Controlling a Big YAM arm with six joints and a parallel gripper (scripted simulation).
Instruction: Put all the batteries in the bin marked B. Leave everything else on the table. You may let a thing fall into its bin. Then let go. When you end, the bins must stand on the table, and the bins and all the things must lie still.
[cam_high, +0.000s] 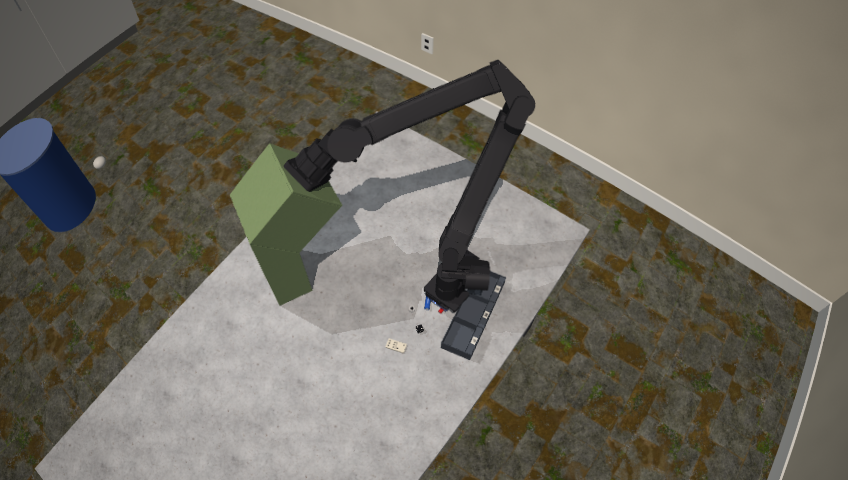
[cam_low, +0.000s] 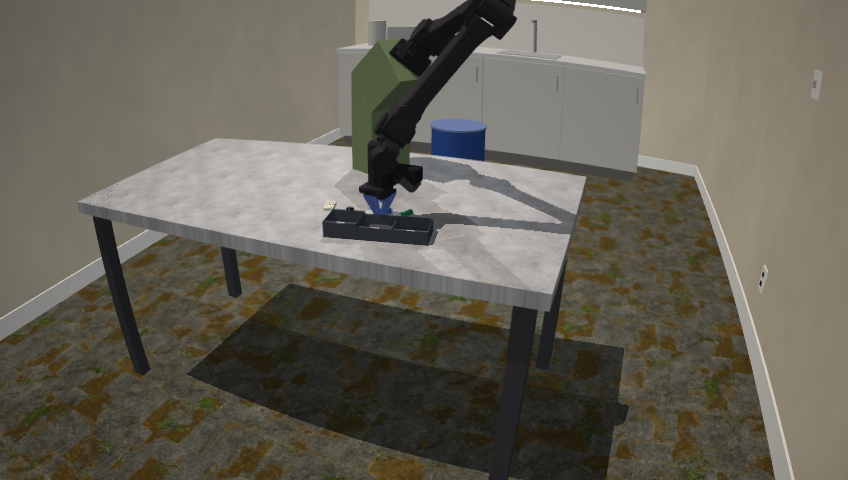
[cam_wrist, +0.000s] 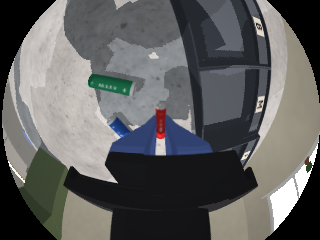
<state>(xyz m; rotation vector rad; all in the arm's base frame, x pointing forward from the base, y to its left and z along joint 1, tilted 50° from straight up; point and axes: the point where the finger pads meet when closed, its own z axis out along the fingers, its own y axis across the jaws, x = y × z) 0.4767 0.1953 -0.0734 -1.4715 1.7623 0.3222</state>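
Now: the blue battery 4 cm behind my hand and 1 cm to the right of it. Round my hand: green battery (5 cm to the left, 5 cm behind); then red battery (right at my hand); then dark three-compartment bin (7 cm ahead, 3 cm to the left, 1 cm above).
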